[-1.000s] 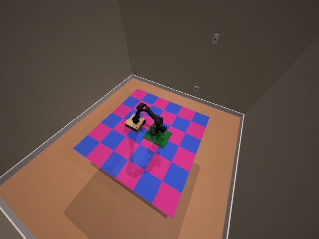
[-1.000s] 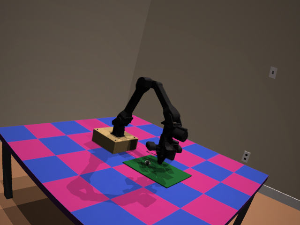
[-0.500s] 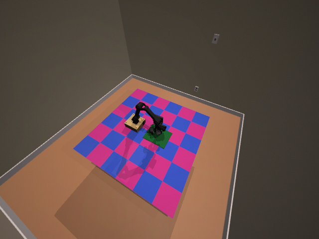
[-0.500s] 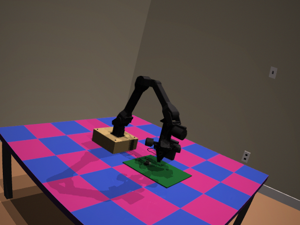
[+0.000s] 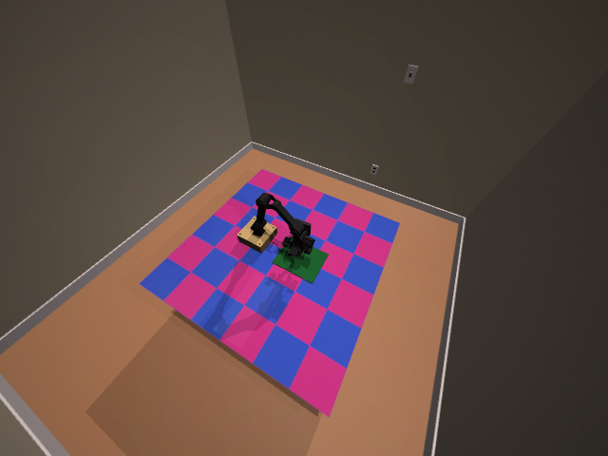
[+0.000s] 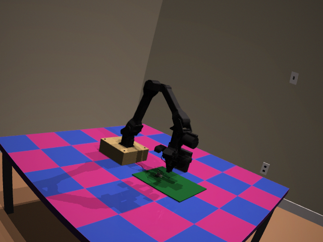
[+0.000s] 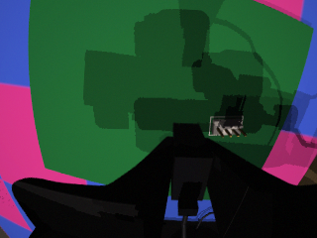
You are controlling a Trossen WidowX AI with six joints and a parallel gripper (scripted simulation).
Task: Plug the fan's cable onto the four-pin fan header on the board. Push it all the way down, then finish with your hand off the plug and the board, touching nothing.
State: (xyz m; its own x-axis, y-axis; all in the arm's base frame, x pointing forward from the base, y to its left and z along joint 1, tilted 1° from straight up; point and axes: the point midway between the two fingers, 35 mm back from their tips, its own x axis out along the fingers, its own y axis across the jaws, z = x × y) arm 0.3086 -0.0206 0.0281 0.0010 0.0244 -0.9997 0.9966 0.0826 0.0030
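Right now the green board is 8 cm below my gripper tip and 3 cm ahead of it. Round my gripper tip: black fan (20 cm to the left, 6 cm behind); black fan plug (1 cm to the left, 1 cm above).
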